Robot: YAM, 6 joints.
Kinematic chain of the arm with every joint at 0, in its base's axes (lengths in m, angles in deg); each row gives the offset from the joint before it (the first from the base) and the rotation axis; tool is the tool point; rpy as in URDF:
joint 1: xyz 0 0 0.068 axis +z
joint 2: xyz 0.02 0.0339 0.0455 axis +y
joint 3: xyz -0.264 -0.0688 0 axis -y
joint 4: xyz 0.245 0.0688 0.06 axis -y
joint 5: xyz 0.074 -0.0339 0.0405 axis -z
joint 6: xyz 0.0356 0 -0.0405 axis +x
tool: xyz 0 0 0 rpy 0 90 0
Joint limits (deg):
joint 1: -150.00..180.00
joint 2: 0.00..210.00
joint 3: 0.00..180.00
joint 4: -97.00..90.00
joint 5: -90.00..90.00
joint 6: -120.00..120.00
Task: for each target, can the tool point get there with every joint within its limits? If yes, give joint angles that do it. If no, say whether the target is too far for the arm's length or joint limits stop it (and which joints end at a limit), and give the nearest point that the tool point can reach.
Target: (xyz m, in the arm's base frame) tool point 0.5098 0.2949 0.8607
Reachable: no: too far | nearest point 0.3455 0.1999 0.6114 | short by 0.313 m
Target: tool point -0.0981 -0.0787 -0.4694
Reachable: no: joint limits stop it (at a limit: joint 2) | nearest point -0.1197 -0.0961 -0.3676 | short by 0.105 m
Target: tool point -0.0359 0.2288 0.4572
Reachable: yes | joints 104.26 61.96 62.57 27.44 37.29 -101.79
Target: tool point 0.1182 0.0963 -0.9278
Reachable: no: too far | nearest point 0.1633 0.1330 -0.3783 | short by 0.553 m
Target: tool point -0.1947 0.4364 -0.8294
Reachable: no: too far | nearest point -0.1414 0.3169 -0.3667 | short by 0.481 m
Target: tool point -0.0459 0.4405 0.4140
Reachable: yes | joints -84.59 20.06 162.50 -60.81 6.65 -8.70
